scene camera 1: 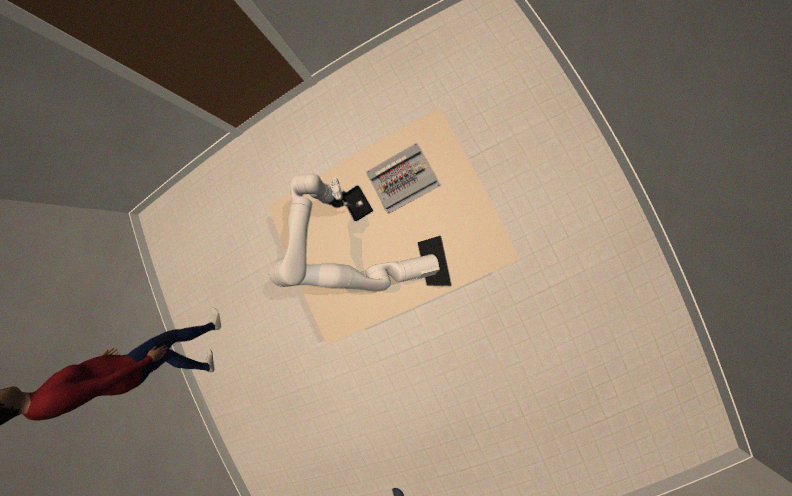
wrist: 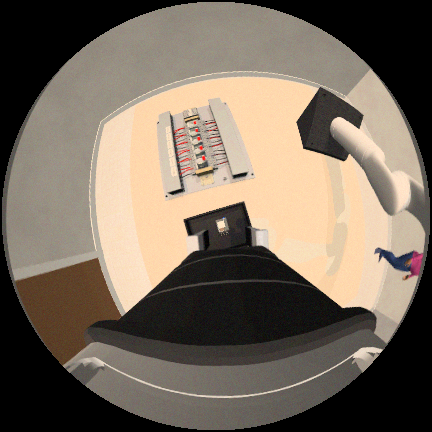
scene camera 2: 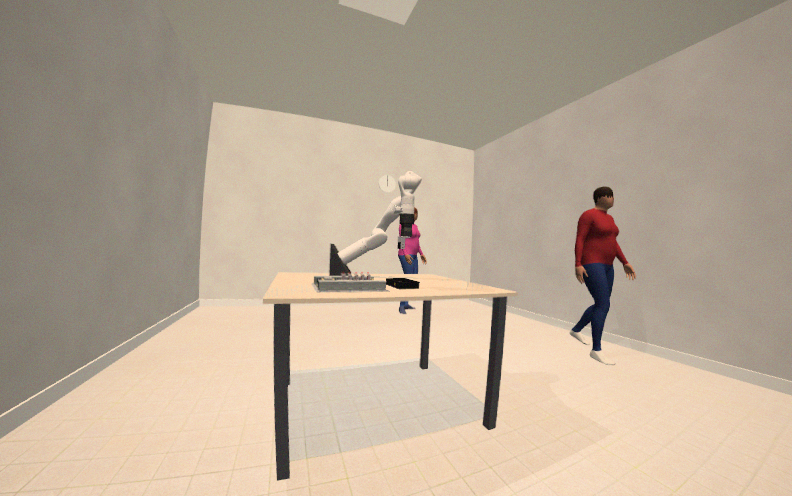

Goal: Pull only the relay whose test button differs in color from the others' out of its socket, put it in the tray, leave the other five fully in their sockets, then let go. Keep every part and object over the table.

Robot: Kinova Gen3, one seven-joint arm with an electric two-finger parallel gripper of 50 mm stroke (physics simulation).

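Seen in the pictures: gripper, fingertip midpoint: (scene camera 1: 347, 200) (wrist: 226, 236) (scene camera 2: 401, 248); arm's base at its link origin: (scene camera 1: 433, 263) (wrist: 339, 128) (scene camera 2: 341, 258).
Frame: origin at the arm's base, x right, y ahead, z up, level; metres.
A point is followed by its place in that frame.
Observation:
A pale relay (scene camera 1: 359, 203) @[y 0.459, x -0.220, z -0.088 m] (wrist: 222, 225) @[y 0.457, x -0.221, z -0.089 m] lies on its side in the black tray (scene camera 1: 361, 214) @[y 0.405, x -0.241, z -0.110 m] (scene camera 2: 403, 283) @[y 0.550, x -0.206, z -0.085 m] (wrist: 239, 215) @[y 0.406, x -0.206, z -0.110 m], with its pins pointing toward the gripper side in the wrist view. Its button is too small to make out clearly. My gripper (scene camera 1: 340, 203) @[y 0.449, x -0.227, z 0.081 m] (scene camera 2: 402, 242) @[y 0.449, x -0.227, z 0.081 m] (wrist: 226, 236) @[y 0.449, x -0.227, z 0.081 m] is open and empty, well above the tray, apart from the relay. Several relays (wrist: 198, 140) @[y 0.468, x 0.003, z -0.044 m] with red test buttons stand in a row of sockets on the grey panel (scene camera 1: 403, 202) @[y 0.355, x -0.007, z -0.110 m] (scene camera 2: 350, 285) (wrist: 220, 188) @[y 0.444, x -0.113, z -0.110 m]. Their exact seating is too small to judge.
Grey wire ducts (wrist: 230, 137) @[y 0.382, x 0.008, z -0.070 m] and red and black wires flank the relay row. The arm's black base plate (scene camera 1: 442, 265) @[y -0.023, x 0.037, z 0.064 m] (wrist: 320, 122) @[y 0.087, x 0.016, z -0.007 m] stands on the wooden table (scene camera 1: 467, 233) @[y 0.060, x 0.218, z -0.112 m] (scene camera 2: 455, 288) @[y 0.561, x -0.497, z -0.113 m]. Two people stand beyond the table in scene camera 2.

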